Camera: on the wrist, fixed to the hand. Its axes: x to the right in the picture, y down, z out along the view.
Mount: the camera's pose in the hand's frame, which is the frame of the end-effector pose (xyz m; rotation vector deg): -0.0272 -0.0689 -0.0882 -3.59 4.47 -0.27
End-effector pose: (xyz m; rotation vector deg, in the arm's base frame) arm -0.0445 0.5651 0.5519 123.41 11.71 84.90
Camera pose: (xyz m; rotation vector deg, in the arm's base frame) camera -0.1240 0.6419 0.5196 117.29 10.76 88.84
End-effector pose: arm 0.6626 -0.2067 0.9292 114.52 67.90 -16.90
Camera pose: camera 0.5753 -0.1426 0.9685 112.80 70.64 -10.39
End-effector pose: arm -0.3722 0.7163 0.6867 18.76 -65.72 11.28
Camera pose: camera -0.2854 0.6834 0.6185 15.17 -61.48 9.62
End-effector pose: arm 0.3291 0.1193 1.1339 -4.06 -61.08 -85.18
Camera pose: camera 0.3262 0.0725 1.0287 -3.10 -54.87 -86.81
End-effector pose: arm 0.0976 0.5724 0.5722 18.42 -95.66 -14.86
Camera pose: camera 0.1922 0.5193 0.5335 16.34 -90.57 -17.10
